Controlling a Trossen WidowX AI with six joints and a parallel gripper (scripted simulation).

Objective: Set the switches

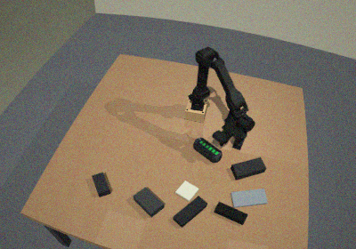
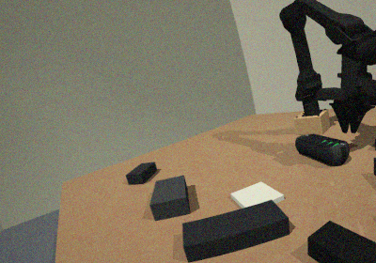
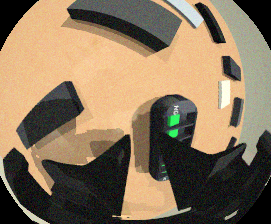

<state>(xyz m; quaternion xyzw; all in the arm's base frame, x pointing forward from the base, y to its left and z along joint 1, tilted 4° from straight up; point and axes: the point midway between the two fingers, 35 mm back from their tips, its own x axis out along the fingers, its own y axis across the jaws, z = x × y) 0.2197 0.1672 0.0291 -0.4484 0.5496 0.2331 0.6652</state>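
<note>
Right now my gripper tip is 11 cm past the slim dark block, 9 cm to the right of it and 4 cm above it. Round my gripper tip: white tile (26 cm ahead, 13 cm to the right, 5 cm below); grey plate (24 cm ahead, 16 cm to the left, 5 cm below).
</note>
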